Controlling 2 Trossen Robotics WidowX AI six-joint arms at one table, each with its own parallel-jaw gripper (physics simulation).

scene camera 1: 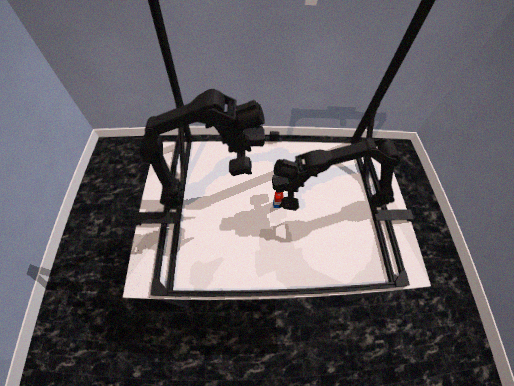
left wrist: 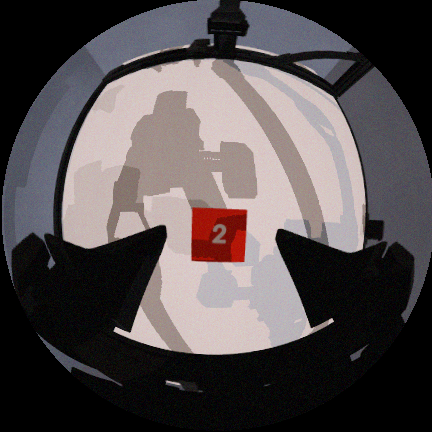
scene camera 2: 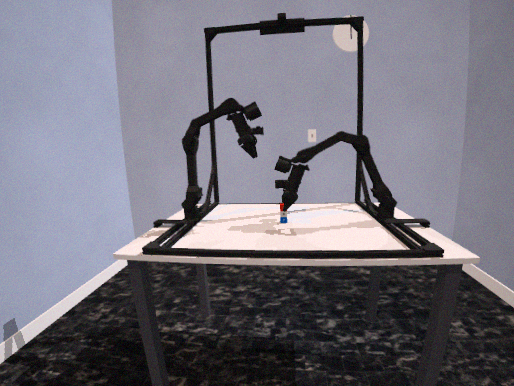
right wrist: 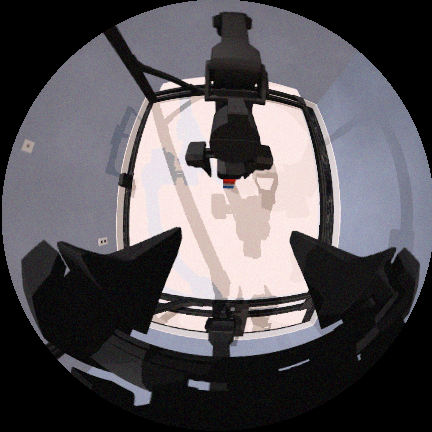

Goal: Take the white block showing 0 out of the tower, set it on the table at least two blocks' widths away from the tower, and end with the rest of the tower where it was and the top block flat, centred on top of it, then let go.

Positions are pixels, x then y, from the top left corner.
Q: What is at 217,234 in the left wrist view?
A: A red block showing 2.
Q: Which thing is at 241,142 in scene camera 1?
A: My right gripper.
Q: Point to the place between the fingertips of my right gripper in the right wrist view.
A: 237,234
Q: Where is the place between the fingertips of my left gripper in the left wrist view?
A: At 222,232
